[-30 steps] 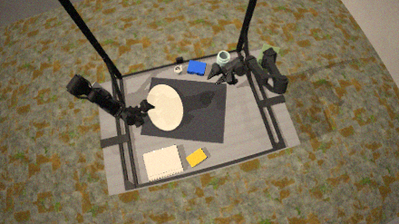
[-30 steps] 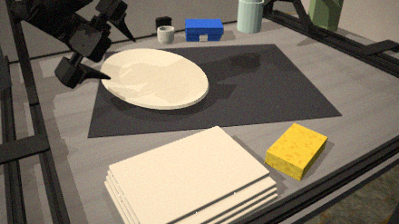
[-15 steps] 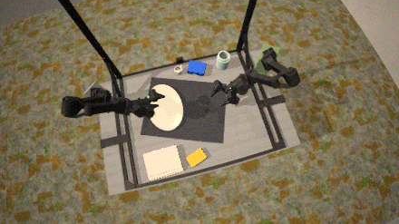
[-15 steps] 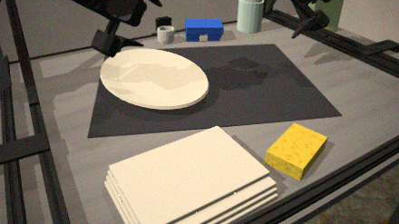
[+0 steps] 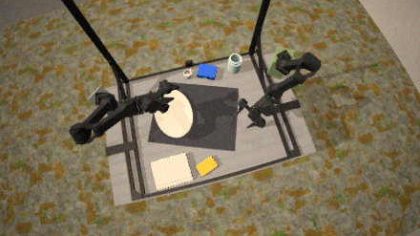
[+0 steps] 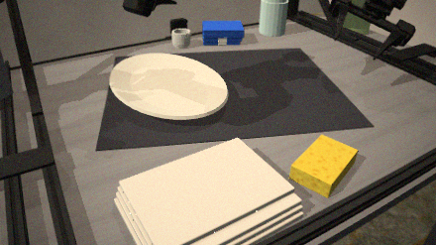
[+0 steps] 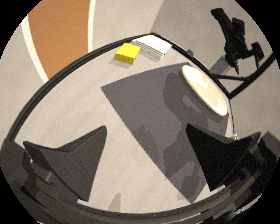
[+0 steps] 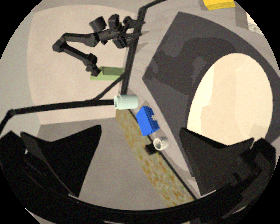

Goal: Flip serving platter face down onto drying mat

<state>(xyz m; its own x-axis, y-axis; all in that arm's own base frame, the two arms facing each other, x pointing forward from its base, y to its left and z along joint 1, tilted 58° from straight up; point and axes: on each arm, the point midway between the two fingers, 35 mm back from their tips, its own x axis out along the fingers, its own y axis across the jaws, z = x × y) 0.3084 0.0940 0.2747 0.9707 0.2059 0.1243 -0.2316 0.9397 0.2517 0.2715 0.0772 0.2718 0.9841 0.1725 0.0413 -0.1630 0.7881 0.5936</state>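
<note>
Now: left hand 390 mm to the left of the cream oval serving platter, 170 mm past it and 110 mm above it. From my left hand the other things lie so: pale green jar 380 mm behind, 60 mm to the left, 60 mm below; blue box 390 mm behind, 120 mm to the right, 100 mm below; dark drying mat 260 mm to the right, 130 mm below, 130 mm behind.
My right hand is 2 cm short of the cream oval serving platter, 3 cm to the left of it and 23 cm above it. From my right hand the other things lie so: blue box (20 cm behind, 24 cm to the left, 22 cm below); small cup (22 cm behind, 12 cm to the left, 22 cm below); dark drying mat (5 cm ahead, 10 cm to the left, 25 cm below).
</note>
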